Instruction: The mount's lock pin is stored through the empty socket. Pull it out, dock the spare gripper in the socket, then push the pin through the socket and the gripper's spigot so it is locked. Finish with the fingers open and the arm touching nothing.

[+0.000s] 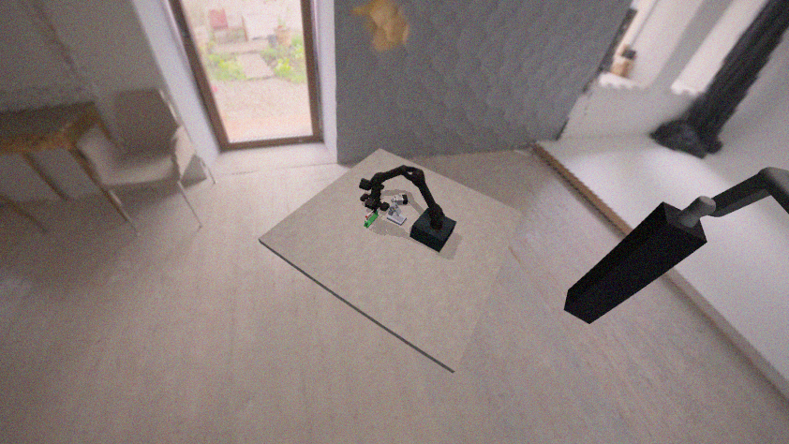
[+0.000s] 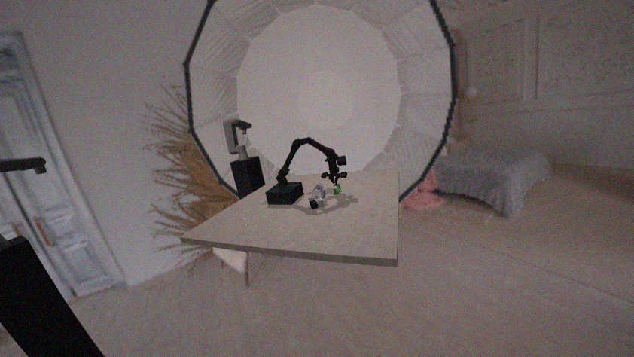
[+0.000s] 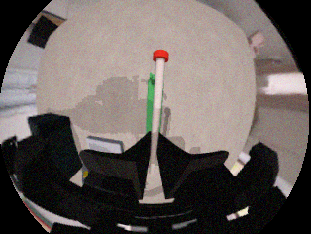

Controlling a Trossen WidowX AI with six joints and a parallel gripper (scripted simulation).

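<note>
Now: the green strip 20 mm to the left of my gripper tip and 30 mm below it. The rest, counted from my gripper tip: spare gripper: 40 mm behind, 240 mm to the right, 30 mm below; then grey mount: 100 mm behind, 100 mm to the right.
</note>
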